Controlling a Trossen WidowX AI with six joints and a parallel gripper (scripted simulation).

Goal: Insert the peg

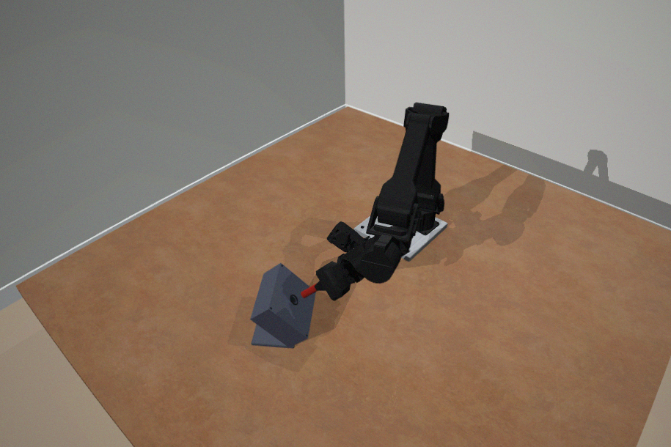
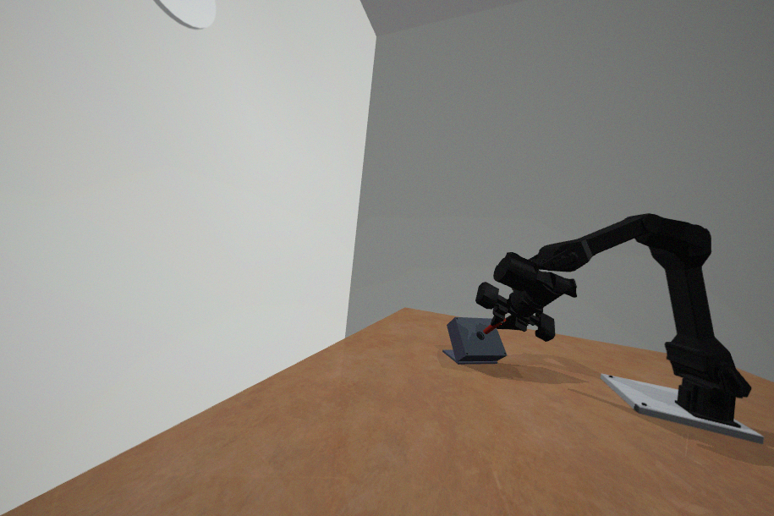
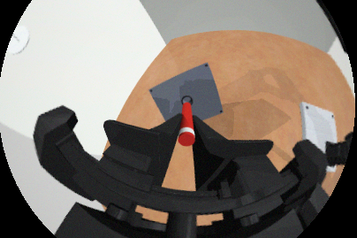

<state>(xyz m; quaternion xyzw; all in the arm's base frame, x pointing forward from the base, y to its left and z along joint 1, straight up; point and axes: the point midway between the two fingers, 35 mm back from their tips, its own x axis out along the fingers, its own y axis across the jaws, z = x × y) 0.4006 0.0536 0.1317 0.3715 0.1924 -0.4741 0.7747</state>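
The panel is 60 mm to the right of my gripper tip, 60 mm below it and 40 mm ahead of it. From my gripper tip the other things lie so: red peg (10 mm to the left, 10 mm behind, 10 mm above).
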